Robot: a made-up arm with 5 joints.
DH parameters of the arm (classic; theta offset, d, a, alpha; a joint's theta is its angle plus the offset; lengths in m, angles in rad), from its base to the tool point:
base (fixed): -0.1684 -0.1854 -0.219 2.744
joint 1: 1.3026 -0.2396 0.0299 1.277
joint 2: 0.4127 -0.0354 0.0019 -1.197
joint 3: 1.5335 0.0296 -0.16 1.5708
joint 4: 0 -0.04 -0.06 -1.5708
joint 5: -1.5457 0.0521 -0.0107 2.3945
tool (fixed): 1.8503 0.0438 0 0
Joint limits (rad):
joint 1: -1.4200..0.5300
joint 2: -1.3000..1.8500
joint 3: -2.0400..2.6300
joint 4: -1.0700..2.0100
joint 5: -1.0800..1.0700
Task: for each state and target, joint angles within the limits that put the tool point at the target. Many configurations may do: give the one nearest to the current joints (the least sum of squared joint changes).
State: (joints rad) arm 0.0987 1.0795 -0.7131 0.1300 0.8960
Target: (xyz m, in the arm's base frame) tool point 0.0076 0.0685 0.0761
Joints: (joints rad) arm 0.2105 1.0328 -0.2544 -0.0685 1.0700
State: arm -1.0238 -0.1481 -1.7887 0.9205 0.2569
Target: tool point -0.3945 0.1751 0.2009
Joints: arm -0.7942 0.5144 -2.0400 0.3370 0.0680
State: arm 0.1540 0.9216 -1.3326 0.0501 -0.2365
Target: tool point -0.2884 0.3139 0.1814
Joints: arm -0.1490 0.7380 -1.7552 0.0446 -0.3289
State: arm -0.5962 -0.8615 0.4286 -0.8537 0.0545
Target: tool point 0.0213 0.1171 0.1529
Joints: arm -0.2175 -1.3000 1.0206 0.1772 0.1402
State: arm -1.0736 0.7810 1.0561 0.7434 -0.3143
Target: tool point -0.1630 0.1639 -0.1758
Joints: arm -1.4200 1.6353 0.8183 0.6487 -0.8137
